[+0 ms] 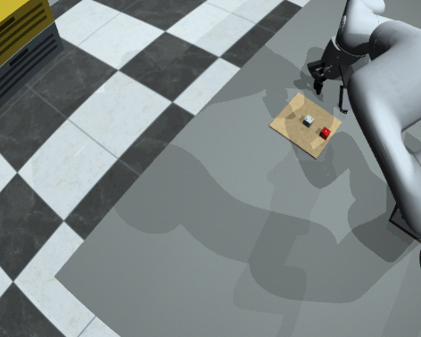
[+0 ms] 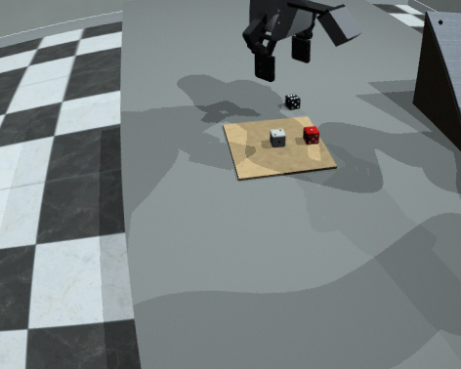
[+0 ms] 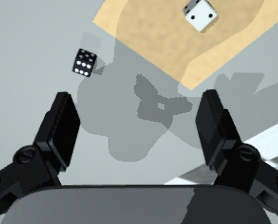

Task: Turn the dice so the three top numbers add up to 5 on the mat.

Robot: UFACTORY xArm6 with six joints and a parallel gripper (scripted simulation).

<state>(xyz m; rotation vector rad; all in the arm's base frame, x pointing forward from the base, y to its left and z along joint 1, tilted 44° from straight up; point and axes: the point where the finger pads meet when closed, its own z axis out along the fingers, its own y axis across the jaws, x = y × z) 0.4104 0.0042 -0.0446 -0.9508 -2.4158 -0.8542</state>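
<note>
My gripper is now 3 cm past the black die, 6 cm to the left of it and 10 cm above it. The rest, counted from my hand: red die 3 cm behind, 6 cm to the left, 9 cm below; then white die 2 cm ahead, 6 cm to the left, 9 cm below; then tan mat 2 cm ahead, 6 cm to the left, 11 cm below.
</note>
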